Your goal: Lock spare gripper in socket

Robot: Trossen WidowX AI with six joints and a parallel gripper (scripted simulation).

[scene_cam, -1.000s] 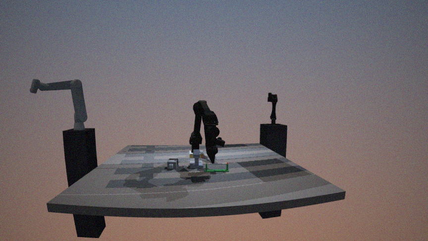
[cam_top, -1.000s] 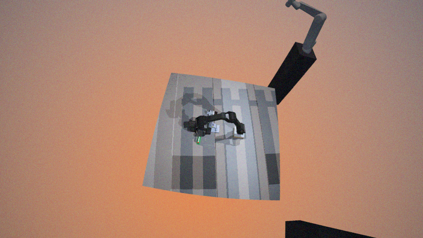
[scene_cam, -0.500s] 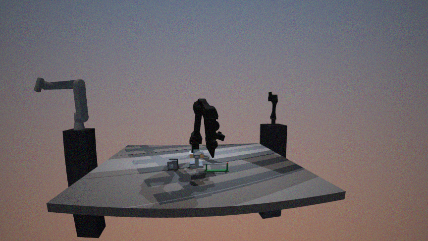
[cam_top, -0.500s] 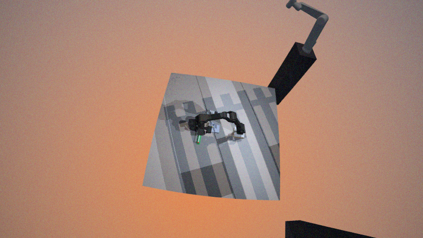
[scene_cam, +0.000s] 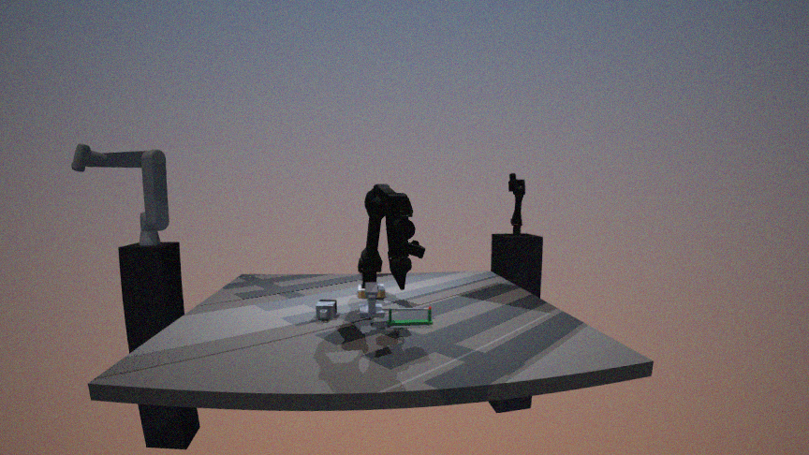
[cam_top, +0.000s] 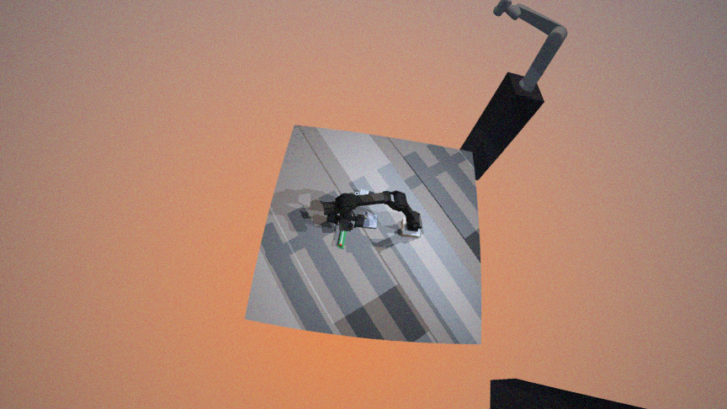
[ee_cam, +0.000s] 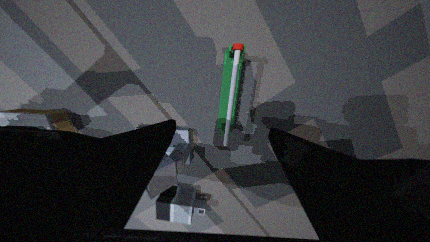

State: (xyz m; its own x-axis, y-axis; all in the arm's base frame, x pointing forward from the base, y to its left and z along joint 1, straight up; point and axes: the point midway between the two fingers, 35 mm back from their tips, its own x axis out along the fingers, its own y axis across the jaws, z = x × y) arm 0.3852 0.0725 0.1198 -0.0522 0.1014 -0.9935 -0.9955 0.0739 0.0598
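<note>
Right now my gripper tip is 90 mm past the spare gripper, 240 mm to the left of it and 100 mm above it. The rest, counted from my gripper tip: green bracket (10 mm ahead, 20 mm to the left, 90 mm below); then socket (100 mm behind, 90 mm to the right, 70 mm below).
</note>
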